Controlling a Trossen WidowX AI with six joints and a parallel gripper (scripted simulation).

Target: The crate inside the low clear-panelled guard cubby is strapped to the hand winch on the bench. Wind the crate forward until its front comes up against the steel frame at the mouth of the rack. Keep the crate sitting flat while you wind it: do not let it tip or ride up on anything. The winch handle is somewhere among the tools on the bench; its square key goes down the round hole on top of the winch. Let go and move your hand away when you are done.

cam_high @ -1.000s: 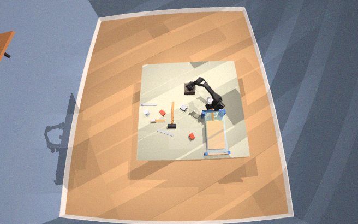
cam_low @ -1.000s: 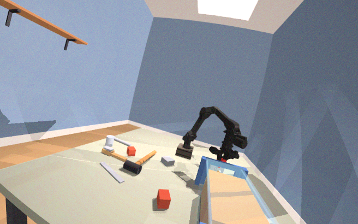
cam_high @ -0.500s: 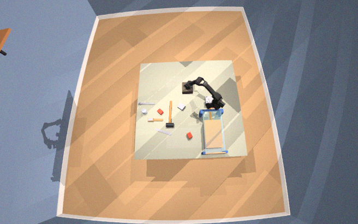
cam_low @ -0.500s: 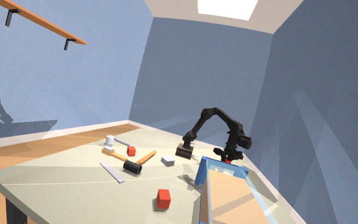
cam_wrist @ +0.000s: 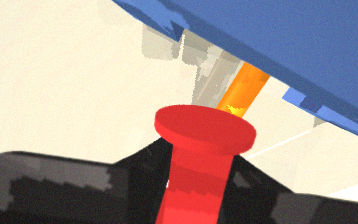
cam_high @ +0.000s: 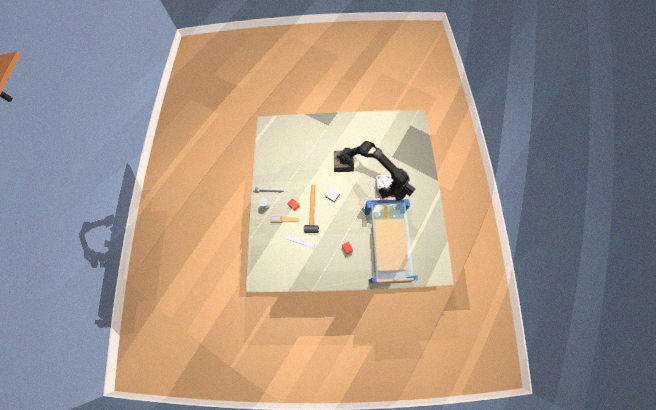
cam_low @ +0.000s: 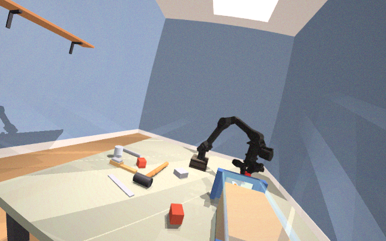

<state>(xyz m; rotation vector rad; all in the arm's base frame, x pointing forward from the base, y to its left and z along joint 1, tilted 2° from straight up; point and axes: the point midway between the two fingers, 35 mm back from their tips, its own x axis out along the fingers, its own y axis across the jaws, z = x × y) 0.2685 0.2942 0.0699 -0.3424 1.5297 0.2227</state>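
Right now my gripper tip is 4 cm past the crank arm, 1 cm to the left of it and 1 cm above it. Round my gripper tip: blue steel frame 6 cm ahead, 3 cm to the right, 1 cm below; then white hand winch 11 cm behind, 8 cm below, 5 cm to the right; then red knob 2 cm above.
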